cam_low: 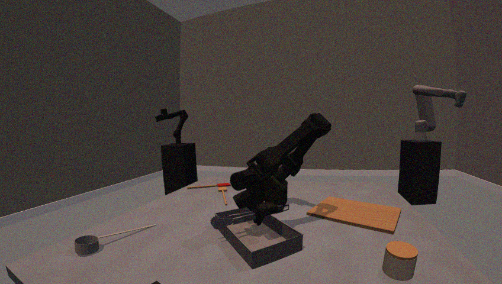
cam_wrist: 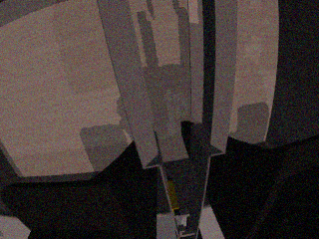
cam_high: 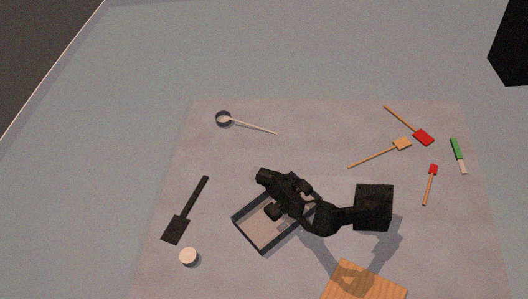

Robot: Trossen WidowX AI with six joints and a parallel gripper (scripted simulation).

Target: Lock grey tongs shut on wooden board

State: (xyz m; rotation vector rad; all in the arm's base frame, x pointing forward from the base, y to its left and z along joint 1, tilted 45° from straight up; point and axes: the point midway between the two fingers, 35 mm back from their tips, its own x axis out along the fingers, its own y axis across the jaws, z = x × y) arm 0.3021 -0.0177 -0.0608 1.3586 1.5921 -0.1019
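Right now the dark roasting tin is 5 cm ahead of my gripper tip. The rest, counted from my gripper tip: white disc 38 cm ahead, 16 cm to the left, 1 cm below; black spatula 42 cm ahead, 4 cm to the right, 3 cm below; wooden board 17 cm behind, 40 cm to the left, 2 cm below.
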